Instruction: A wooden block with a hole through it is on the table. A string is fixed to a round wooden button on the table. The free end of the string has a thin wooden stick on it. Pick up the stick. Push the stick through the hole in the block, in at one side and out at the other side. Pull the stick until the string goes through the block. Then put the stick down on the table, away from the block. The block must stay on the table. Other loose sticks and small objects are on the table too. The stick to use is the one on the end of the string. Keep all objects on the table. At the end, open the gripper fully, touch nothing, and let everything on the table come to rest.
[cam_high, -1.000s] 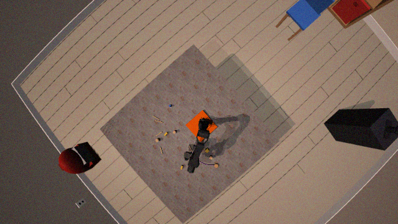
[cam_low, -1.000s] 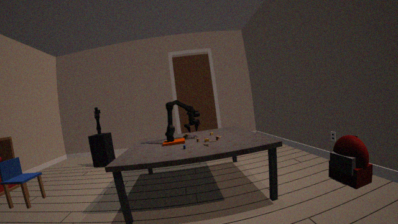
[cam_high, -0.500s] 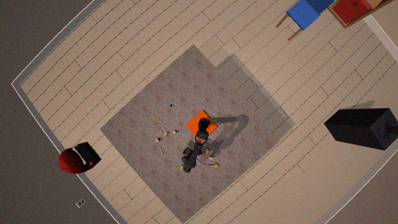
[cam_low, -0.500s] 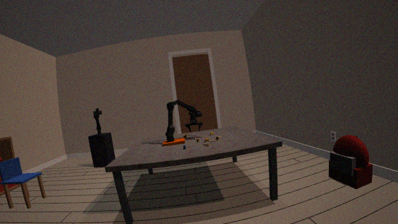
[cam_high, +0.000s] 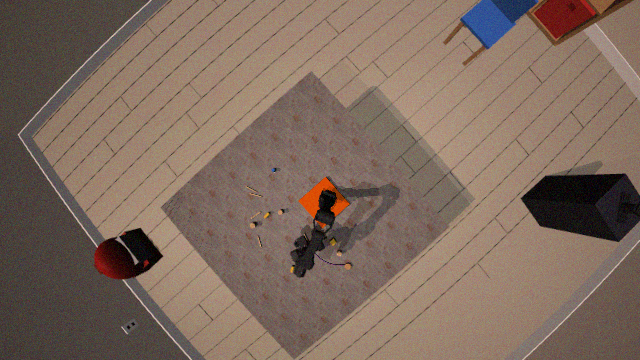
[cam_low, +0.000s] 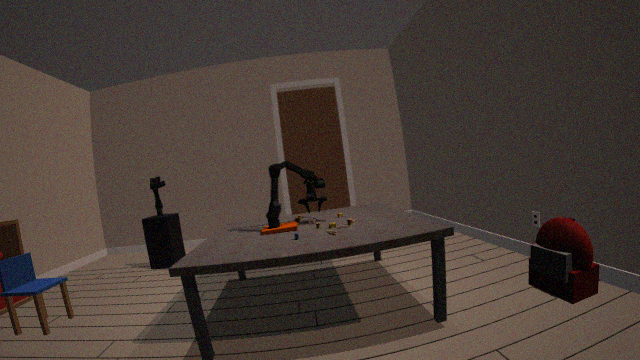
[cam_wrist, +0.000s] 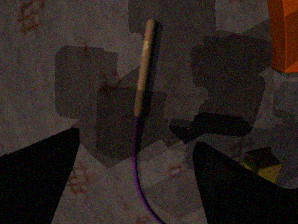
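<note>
Right now the purple string is 6 cm below my gripper tip. Round my gripper tip: round wooden button: 10 cm behind, 26 cm to the left, 5 cm below; blue piece: 11 cm behind, 48 cm to the right, 5 cm below; thin wooden stick: 1 cm to the right, 6 cm below.
</note>
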